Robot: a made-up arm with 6 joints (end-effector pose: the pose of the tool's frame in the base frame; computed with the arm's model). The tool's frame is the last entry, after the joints.
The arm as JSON. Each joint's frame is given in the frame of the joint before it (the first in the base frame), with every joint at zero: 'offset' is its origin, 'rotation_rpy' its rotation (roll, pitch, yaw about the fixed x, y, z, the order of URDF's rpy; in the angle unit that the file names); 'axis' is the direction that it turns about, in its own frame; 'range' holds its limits. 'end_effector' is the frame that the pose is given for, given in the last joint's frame.
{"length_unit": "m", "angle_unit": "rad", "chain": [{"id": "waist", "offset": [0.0, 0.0, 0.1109], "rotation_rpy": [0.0, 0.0, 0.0], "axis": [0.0, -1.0, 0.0], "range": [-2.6, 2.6]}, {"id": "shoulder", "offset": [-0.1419, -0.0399, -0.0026], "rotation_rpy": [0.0, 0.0, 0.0], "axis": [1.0, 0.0, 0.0], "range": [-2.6, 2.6]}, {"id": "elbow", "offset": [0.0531, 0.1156, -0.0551], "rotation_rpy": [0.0, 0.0, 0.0], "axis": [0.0, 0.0, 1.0], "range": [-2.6, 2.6]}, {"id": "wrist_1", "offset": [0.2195, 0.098, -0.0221], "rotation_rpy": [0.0, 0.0, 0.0], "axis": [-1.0, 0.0, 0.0], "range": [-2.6, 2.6]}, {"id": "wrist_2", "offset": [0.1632, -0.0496, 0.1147], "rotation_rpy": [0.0, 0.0, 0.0], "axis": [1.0, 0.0, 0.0], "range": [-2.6, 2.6]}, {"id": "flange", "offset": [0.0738, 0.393, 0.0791], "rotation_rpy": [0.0, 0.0, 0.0], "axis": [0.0, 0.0, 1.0], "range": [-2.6, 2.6]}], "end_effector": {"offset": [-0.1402, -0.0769, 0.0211], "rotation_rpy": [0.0, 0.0, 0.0]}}
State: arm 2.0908 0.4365 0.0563 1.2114 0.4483 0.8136
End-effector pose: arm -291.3 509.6 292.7 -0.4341 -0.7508 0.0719 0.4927
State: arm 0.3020 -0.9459 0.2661 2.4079 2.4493 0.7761
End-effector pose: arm 343.0 327.7 -353.1 -0.4399 0.1021 0.3837 0.8055
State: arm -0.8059 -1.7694 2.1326 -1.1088 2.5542 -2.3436
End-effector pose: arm -472.6 -614.9 -380.2 0.3896 -0.2165 0.4536 0.7718
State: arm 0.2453 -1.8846 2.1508 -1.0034 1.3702 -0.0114
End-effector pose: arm 144.7 -125.0 -430.5 0.1673 0.6851 -0.4516 0.5465
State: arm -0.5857 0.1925 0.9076 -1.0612 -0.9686 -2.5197
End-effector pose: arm 1.0 765.6 399.3 -0.1485 0.3089 -0.7000 0.6265
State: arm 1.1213 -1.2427 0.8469 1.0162 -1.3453 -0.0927
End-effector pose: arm 431.3 -189.4 27.3 0.9323 0.1169 0.1631 0.3008
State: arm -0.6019 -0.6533 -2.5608 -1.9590 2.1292 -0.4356
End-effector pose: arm -601.1 -315.5 -41.4 0.6035 -0.5321 0.5248 0.2779
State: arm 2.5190 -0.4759 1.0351 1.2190 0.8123 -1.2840
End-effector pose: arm 670.8 594.0 172.0 -0.0233 -0.9448 -0.3156 0.0849
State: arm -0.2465 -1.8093 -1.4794 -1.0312 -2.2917 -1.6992
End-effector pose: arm 268.4 -509.4 433.7 0.4027 0.7276 0.4019 0.3832
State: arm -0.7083 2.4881 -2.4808 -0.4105 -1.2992 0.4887
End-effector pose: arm -228.8 282.5 193.9 -0.4812 -0.8689 0.0048 0.1160
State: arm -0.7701 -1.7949 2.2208 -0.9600 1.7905 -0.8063
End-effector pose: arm -368.4 -159.8 -414.9 0.3326 -0.7085 0.6063 0.1404
